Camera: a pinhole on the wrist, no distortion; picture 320 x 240 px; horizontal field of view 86.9 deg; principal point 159.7 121.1 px. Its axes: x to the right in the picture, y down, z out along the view. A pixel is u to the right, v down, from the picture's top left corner.
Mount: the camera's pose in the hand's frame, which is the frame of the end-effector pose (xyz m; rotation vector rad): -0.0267 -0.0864 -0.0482 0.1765 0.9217 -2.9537
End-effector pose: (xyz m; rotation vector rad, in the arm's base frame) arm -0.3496 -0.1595 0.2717 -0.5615 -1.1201 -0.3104
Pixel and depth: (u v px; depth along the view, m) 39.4 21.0 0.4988
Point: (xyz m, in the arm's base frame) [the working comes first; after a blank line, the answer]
In the camera's frame: -0.3553 -0.2956 0.4988

-0.7381 0.0725 0.7191
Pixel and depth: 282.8 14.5 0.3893
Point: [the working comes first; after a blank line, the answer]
In the camera's frame: 0.2837 -0.2457 0.3893

-0.8379 -0.0505 0.0884
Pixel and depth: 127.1 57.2 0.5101
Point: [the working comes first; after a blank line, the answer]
In the camera's frame: -0.0985 -0.1930 0.5101

-0.8269 -0.0593 0.4925
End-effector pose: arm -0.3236 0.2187 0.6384 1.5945 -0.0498 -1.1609
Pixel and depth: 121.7 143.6 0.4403
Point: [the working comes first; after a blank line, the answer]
In the camera's frame: -0.0991 0.0587 0.4403

-0.7022 0.1397 0.3491
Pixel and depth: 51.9 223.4 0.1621
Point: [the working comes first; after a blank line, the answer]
In the camera's frame: -0.1035 0.0982 0.1621

-0.4496 0.2513 0.4011
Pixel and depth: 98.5 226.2 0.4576
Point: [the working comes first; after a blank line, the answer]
In the camera's frame: -0.1658 0.2847 0.4576

-0.6882 0.2458 0.1384
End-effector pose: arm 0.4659 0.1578 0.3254 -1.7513 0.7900 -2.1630
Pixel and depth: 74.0 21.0 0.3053
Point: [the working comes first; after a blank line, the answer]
In the camera's frame: -0.1549 -0.1809 0.3053

0.7692 0.1241 0.4981
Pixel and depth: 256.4 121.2 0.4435
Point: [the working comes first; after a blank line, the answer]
In the camera's frame: 0.2539 0.0003 0.4435

0.8650 0.5299 0.2856
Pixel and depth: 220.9 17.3 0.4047
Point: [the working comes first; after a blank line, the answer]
In the camera's frame: 0.1466 -0.2487 0.4047

0.9268 0.2653 0.2518
